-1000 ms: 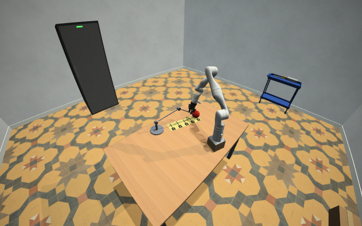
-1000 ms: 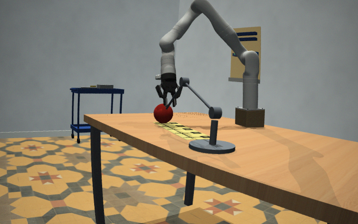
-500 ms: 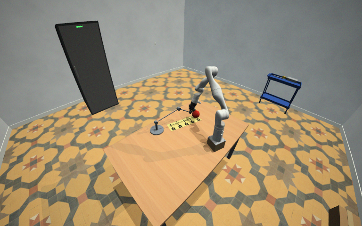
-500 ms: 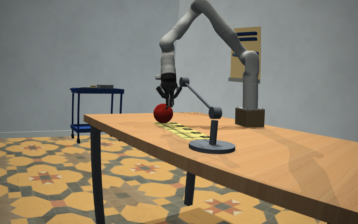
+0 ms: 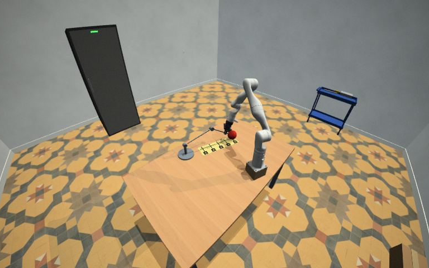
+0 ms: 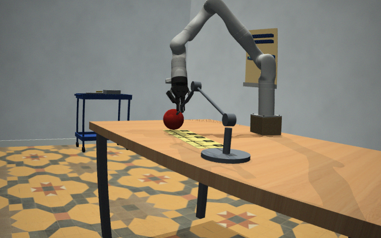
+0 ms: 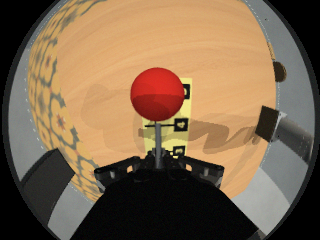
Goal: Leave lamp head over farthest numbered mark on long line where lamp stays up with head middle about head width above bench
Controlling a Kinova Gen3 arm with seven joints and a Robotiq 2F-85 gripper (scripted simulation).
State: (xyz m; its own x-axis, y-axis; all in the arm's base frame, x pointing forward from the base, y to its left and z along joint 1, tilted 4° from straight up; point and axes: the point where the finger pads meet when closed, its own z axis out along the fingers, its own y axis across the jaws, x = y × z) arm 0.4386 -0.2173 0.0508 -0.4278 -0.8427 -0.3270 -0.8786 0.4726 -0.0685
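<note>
Now: the yellow numbered strip 1 cm ahead of my hand, 9 cm to the left of it and 12 cm below it. Also, from my hand: round grey base (21 cm ahead, 39 cm to the left, 9 cm below).
</note>
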